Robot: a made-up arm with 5 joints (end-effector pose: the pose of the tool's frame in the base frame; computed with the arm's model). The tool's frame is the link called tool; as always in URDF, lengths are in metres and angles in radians. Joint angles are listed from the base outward.
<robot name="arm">
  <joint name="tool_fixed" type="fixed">
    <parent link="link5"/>
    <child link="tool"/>
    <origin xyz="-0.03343 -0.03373 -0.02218" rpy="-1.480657 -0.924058 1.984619"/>
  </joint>
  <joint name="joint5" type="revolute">
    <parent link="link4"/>
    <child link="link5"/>
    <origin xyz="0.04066 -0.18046 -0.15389" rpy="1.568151 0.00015 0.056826"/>
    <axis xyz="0 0 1"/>
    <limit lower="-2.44" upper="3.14"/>
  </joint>
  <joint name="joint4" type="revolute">
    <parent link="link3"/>
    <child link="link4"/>
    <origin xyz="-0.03 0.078 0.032" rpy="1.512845 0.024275 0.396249"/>
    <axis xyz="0 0 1"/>
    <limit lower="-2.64" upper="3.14"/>
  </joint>
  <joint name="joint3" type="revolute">
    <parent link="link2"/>
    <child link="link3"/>
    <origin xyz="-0.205 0.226 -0.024" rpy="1.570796 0 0"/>
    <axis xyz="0 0 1"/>
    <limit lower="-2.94" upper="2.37"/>
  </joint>
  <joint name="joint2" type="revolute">
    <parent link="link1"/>
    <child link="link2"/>
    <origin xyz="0.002 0.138 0.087" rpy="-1.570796 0 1.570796"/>
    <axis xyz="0 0 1"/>
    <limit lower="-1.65" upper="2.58"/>
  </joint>
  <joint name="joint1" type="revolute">
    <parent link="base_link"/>
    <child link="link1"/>
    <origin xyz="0.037 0.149 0.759" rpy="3.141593 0 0"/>
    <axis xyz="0 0 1"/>
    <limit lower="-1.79" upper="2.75"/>
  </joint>
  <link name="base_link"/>
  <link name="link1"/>
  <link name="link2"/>
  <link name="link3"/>
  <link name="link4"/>
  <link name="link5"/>
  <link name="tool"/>
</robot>
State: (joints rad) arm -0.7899 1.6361 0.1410 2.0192 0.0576
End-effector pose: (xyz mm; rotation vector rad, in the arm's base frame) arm -149.7 -69.1 441.5 -0.0401 -1.4817 -0.1034
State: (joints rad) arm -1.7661 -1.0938 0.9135 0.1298 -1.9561
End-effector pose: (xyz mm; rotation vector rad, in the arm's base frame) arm 326.5 145.1 1167.1 -2.4961 0.6807 -0.3405
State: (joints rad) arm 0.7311 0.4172 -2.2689 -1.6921 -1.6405
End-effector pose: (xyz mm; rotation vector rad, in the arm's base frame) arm -73.8 121.3 855.9 -1.4139 -2.4201 -1.0020
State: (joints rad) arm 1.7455 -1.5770 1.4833 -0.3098 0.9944
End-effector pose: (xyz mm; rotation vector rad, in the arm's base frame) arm -486.2 127.6 1134.8 0.3790 0.3900 -2.3615
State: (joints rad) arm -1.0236 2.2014 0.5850 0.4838 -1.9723
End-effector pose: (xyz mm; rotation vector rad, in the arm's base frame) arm 0.1 -8.7 226.5 -0.0670 -1.2059 -2.4931
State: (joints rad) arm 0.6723 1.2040 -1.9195 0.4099 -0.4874
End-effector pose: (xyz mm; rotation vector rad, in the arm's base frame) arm 204.5 244.2 836.7 -1.4972 -0.0404 0.6152
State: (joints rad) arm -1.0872 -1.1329 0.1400 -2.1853 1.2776
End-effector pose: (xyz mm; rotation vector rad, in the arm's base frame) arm 43.7 -5.3 1181.6 -0.4025 -1.0822 2.4128
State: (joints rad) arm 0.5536 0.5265 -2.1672 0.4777 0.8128
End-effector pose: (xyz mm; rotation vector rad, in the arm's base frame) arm 190.3 40.7 980.1 0.3417 -0.7798 1.0997
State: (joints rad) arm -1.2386 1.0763 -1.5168 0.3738 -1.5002
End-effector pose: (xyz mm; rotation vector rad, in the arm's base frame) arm -126.2 199.3 837.6 -1.5495 -1.9259 0.3610
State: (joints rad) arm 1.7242 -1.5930 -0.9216 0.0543 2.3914
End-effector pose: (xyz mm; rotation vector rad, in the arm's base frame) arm -432.0 346.1 674.4 1.0651 2.8378 -0.3750
